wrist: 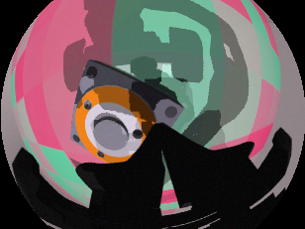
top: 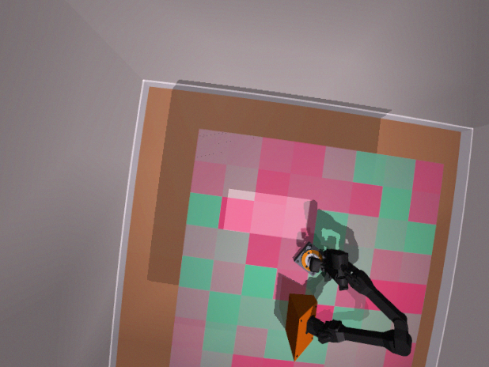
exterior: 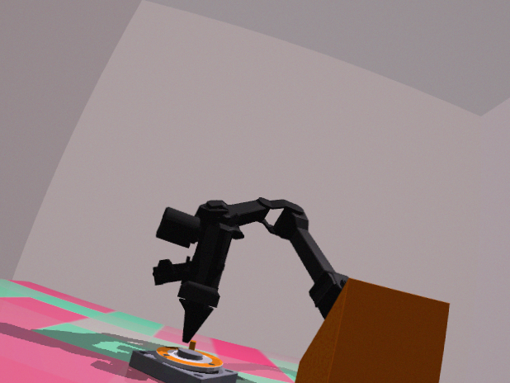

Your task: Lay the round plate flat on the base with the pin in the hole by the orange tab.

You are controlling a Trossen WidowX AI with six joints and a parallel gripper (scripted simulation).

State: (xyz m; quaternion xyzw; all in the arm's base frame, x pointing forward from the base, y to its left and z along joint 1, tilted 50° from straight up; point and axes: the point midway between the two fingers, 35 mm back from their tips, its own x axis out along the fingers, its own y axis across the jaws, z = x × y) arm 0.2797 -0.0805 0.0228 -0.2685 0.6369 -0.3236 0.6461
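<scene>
Now: the grey square base 10 mm behind my gripper tip, 50 mm to the left of it and 20 mm below it.
</scene>
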